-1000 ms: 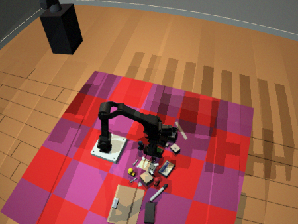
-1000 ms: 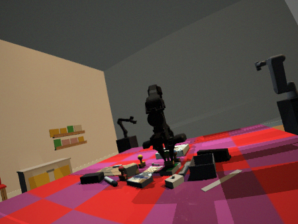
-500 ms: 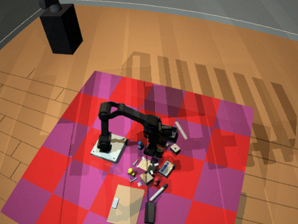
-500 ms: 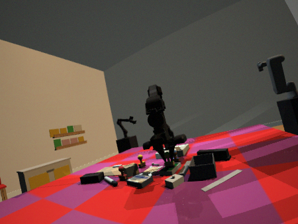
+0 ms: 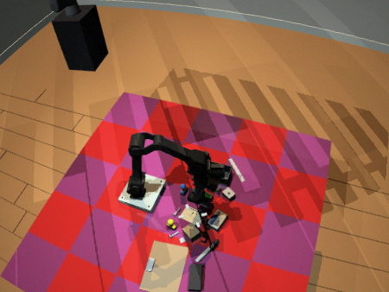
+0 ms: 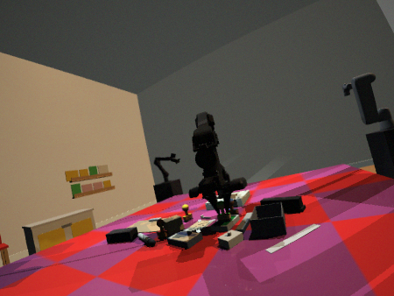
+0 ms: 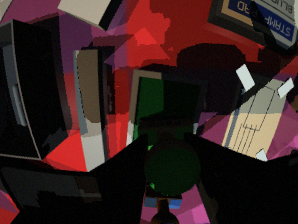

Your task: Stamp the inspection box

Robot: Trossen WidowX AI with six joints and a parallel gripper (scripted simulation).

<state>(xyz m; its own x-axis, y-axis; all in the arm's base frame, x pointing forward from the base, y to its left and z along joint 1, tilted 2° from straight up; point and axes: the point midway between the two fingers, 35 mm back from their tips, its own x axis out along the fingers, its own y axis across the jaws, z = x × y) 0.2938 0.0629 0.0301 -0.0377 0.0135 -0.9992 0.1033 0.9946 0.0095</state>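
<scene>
The green-knobbed stamp is right at my gripper tip. Round my gripper tip: green ink pad: 30 mm below; then white card: 100 mm to the right, 40 mm below, 20 mm behind; then blue-knobbed stamp: 90 mm behind, 20 mm below, 10 mm to the left.
</scene>
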